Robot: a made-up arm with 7 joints. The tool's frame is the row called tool.
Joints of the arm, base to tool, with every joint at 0 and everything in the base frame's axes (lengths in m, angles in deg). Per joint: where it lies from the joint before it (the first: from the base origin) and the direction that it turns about. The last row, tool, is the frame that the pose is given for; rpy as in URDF.
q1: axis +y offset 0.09 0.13 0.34
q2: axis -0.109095 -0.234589 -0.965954 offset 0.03 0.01 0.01
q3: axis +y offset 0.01 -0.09 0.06
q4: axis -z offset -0.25 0 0.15
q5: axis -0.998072 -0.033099 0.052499 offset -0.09 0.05 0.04
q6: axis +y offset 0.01 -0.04 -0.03
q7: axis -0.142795 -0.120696 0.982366 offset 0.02 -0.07 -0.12
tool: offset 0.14 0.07 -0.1 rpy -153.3 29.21 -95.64
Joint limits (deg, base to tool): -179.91..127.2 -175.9..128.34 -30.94..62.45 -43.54..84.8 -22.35..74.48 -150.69..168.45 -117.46..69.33
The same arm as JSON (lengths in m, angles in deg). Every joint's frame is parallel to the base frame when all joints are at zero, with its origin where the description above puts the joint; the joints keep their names.
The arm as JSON. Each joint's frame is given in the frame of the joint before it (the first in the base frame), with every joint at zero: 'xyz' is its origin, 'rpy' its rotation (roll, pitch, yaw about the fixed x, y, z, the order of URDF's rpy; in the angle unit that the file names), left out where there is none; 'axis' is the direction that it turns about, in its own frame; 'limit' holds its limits. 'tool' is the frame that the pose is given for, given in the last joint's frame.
{"units": {"length": "m", "angle": "deg"}, "joints": [{"name": "q1", "type": "revolute", "origin": {"xyz": [0.09, 0.13, 0.34]}, "axis": "+y", "limit": {"lower": -179.91, "upper": 127.2}}, {"name": "q2", "type": "revolute", "origin": {"xyz": [0.03, 0.01, 0.01]}, "axis": [-0.109095, -0.234589, -0.965954], "limit": {"lower": -175.9, "upper": 128.34}}, {"name": "q3", "type": "revolute", "origin": {"xyz": [0.01, -0.09, 0.06]}, "axis": "+y", "limit": {"lower": -30.94, "upper": 62.45}}, {"name": "q4", "type": "revolute", "origin": {"xyz": [-0.25, 0.0, 0.15]}, "axis": "-z", "limit": {"lower": -43.54, "upper": 84.8}}, {"name": "q5", "type": "revolute", "origin": {"xyz": [-0.09, 0.05, 0.04]}, "axis": [-0.998072, -0.033099, 0.052499], "limit": {"lower": -22.35, "upper": 74.48}}, {"name": "q6", "type": "revolute", "origin": {"xyz": [0.01, -0.04, -0.03]}, "axis": "+y", "limit": {"lower": -150.69, "upper": 168.45}}, {"name": "q7", "type": "revolute", "origin": {"xyz": [0.02, -0.07, -0.12]}, "axis": [-0.142795, -0.120696, 0.982366], "limit": {"lower": -117.46, "upper": 69.33}}], "tool": {"origin": {"xyz": [0.14, 0.07, -0.1], "rpy": [-153.3, 29.21, -95.64]}}}
